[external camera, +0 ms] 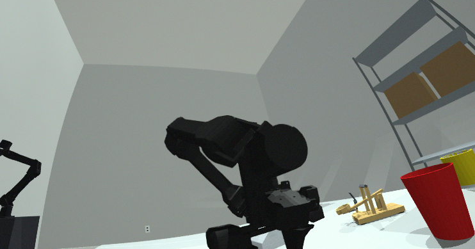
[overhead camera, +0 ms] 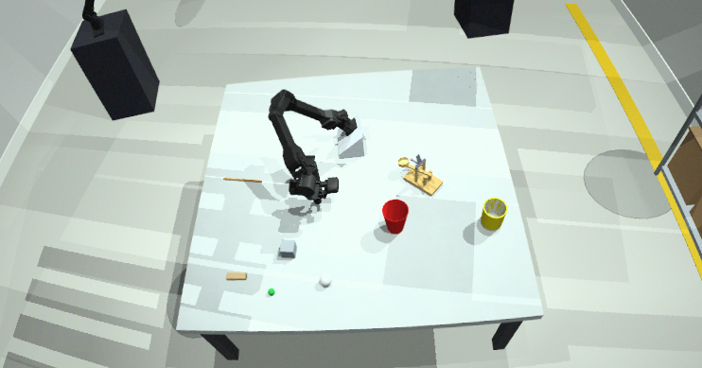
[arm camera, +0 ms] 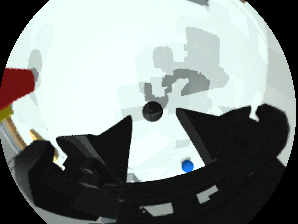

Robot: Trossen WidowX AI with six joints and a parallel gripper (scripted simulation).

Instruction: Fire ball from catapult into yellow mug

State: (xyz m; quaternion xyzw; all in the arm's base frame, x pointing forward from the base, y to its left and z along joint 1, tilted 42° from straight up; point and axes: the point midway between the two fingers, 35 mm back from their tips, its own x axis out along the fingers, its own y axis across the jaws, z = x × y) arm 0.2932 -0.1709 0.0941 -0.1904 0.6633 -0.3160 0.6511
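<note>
The black ball lies 2 cm below my gripper tip. The rest, counted from my gripper tip: grey cube (20 cm ahead, 13 cm to the right, 1 cm below); then blue ball (22 cm behind, 6 cm to the right, 1 cm below); then red cup (28 cm to the left, 18 cm ahead).
</note>
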